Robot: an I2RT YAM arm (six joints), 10 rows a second.
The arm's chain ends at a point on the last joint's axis. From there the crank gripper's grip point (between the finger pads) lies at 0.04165 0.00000 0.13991 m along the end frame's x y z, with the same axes.
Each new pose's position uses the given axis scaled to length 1; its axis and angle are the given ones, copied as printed.
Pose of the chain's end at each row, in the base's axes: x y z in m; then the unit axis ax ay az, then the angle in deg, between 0 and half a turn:
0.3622 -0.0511 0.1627 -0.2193 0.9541 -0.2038 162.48
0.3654 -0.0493 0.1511 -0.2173 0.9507 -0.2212 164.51
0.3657 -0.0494 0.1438 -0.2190 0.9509 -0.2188 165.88
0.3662 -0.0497 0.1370 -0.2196 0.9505 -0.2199 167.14
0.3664 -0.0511 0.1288 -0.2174 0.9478 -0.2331 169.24
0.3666 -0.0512 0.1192 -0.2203 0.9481 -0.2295 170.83
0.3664 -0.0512 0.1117 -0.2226 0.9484 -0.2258 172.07
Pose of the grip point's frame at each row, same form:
0.3788 -0.1146 0.0323 -0.2193 0.9541 -0.2038 162.48
0.3779 -0.1183 0.0231 -0.2173 0.9507 -0.2212 164.51
0.3749 -0.1186 0.0156 -0.2190 0.9509 -0.2188 165.88
0.3725 -0.1198 0.0091 -0.2196 0.9505 -0.2199 167.14
0.3682 -0.1255 0.0032 -0.2174 0.9478 -0.2331 169.24
0.3647 -0.1256 -0.0064 -0.2203 0.9481 -0.2295 170.83
0.3616 -0.1253 -0.0140 -0.2226 0.9484 -0.2258 172.07

